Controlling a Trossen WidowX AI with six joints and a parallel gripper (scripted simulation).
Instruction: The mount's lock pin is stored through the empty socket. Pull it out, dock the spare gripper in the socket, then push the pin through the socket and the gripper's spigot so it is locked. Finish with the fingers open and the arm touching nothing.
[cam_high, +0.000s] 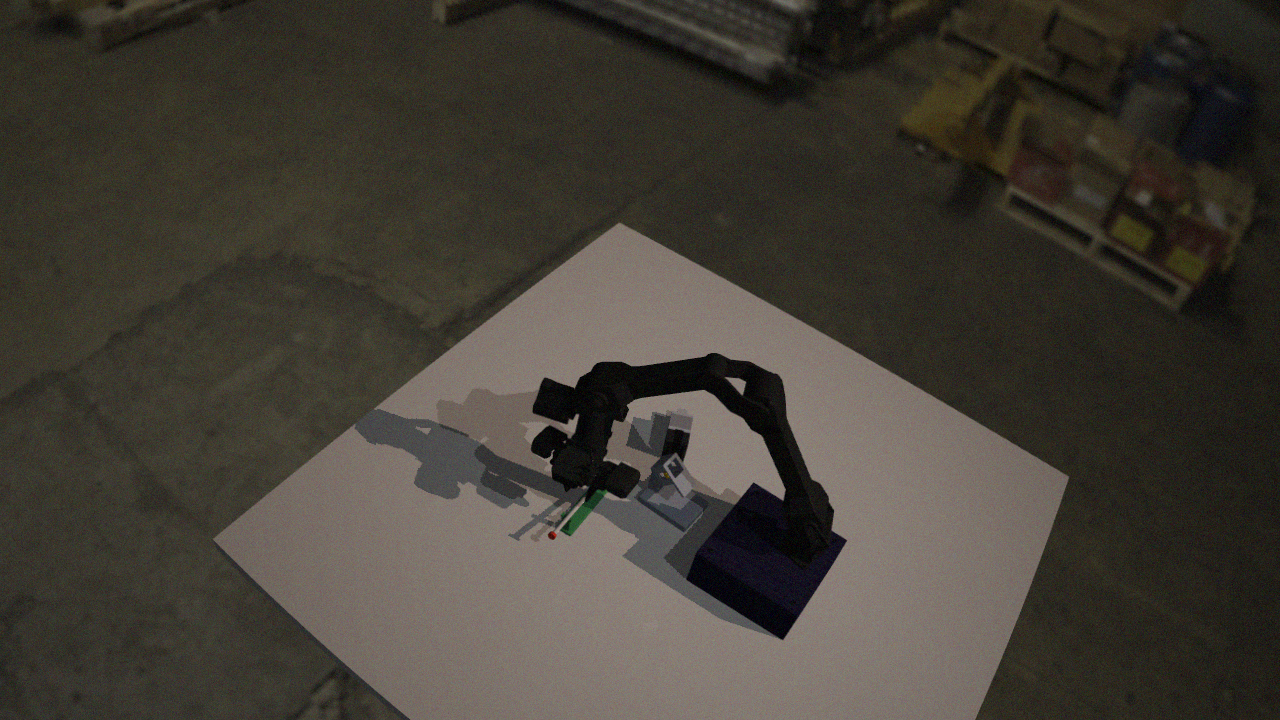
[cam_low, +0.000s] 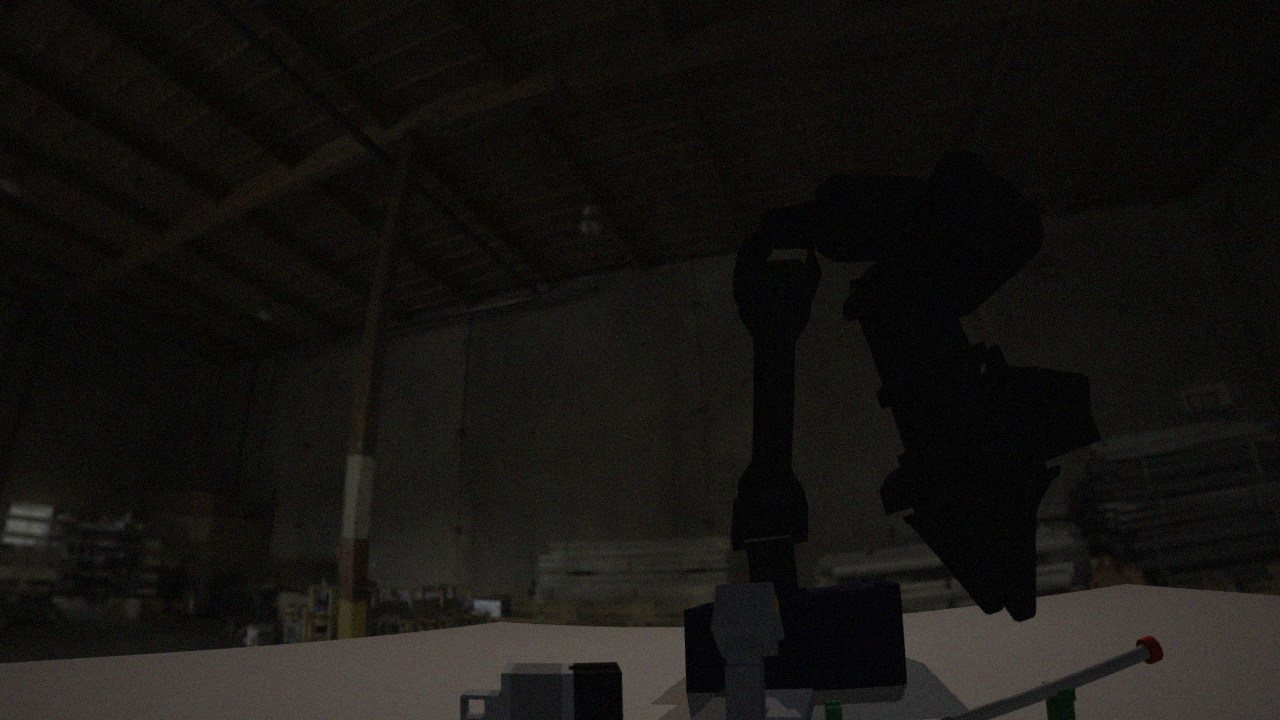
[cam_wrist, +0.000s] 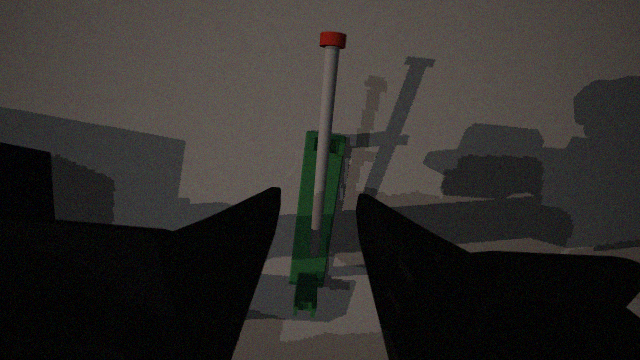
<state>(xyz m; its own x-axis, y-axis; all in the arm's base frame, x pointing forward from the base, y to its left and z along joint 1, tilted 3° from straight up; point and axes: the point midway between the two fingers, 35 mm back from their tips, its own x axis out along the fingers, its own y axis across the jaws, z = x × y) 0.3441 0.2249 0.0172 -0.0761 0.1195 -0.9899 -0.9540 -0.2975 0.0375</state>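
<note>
Now: the green stand 6 cm below my gripper tip, 4 cm to the right of it and 1 cm ahead of it. The rest, counted from my gripper tip: grey mount (17 cm to the right, 7 cm behind, 3 cm below); spare gripper (30 cm to the right, 6 cm below, 2 cm ahead).
</note>
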